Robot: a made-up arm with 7 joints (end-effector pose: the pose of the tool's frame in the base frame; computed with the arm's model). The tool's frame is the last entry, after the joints.
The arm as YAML. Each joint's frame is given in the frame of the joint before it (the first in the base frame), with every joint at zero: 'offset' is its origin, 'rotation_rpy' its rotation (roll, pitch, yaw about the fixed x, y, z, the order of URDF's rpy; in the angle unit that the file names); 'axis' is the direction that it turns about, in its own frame. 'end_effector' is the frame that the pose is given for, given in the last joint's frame.
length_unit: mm
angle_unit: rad
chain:
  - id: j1
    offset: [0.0, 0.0, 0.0]
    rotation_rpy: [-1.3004, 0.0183, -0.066]
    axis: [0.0, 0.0, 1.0]
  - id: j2
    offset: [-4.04, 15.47, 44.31]
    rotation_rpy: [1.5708, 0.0, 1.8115]
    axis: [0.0, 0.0, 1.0]
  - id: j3
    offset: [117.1, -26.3, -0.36]
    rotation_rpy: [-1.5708, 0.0, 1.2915]
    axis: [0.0, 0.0, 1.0]
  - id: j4
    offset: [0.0, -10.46, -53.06]
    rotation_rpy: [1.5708, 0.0, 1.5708]
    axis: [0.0, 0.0, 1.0]
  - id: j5
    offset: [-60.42, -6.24, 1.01]
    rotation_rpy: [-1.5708, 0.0, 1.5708]
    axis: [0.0, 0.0, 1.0]
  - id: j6
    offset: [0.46, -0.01, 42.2]
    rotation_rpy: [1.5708, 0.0, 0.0]
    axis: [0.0, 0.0, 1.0]
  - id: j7
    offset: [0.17, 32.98, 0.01]
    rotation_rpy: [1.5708, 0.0, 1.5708]
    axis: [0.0, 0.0, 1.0]
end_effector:
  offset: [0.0, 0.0, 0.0]
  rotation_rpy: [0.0, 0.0, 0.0]
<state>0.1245 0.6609 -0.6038 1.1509 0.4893 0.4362 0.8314</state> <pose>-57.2 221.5 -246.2 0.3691 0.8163 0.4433 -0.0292</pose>
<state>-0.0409 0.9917 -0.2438 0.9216 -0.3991 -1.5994 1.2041</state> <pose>63.9 245.0 -151.9 0.8156 0.1598 -0.3792 0.4068</pose>
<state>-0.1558 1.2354 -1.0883 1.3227 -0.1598 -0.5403 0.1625</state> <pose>27.0 312.8 -141.7 0.5638 0.6470 0.4938 -0.1401</pose>
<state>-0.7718 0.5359 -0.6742 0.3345 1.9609 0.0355 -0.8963</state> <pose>220.9 54.4 -153.5 0.1180 0.9552 0.1885 -0.1954</pose>
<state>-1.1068 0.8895 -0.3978 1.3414 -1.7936 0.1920 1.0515</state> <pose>241.8 228.0 -95.5 0.6112 -0.3197 0.2937 0.6618</pose>
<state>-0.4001 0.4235 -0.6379 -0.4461 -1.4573 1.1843 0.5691</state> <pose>100.0 10.3 -147.3 0.7246 -0.0221 0.5282 -0.4422</pose>
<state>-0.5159 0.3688 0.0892 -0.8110 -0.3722 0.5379 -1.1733</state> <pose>144.5 72.4 -54.3 0.7078 0.1684 -0.1861 -0.6603</pose>
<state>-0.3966 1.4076 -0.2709 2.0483 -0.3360 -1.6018 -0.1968</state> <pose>27.8 320.2 -29.0 0.7297 0.6657 0.1247 0.0941</pose>
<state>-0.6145 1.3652 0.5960 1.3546 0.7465 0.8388 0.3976</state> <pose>70.6 339.7 -30.7 0.3098 0.4032 0.5211 0.6855</pose>
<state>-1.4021 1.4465 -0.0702 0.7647 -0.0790 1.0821 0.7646</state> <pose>163.4 276.7 92.7 0.5454 0.2308 0.1431 0.7930</pose>
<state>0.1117 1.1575 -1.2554 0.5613 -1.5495 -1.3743 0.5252</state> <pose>-7.2 233.2 -177.6 0.9321 0.1148 0.1117 0.3249</pose>
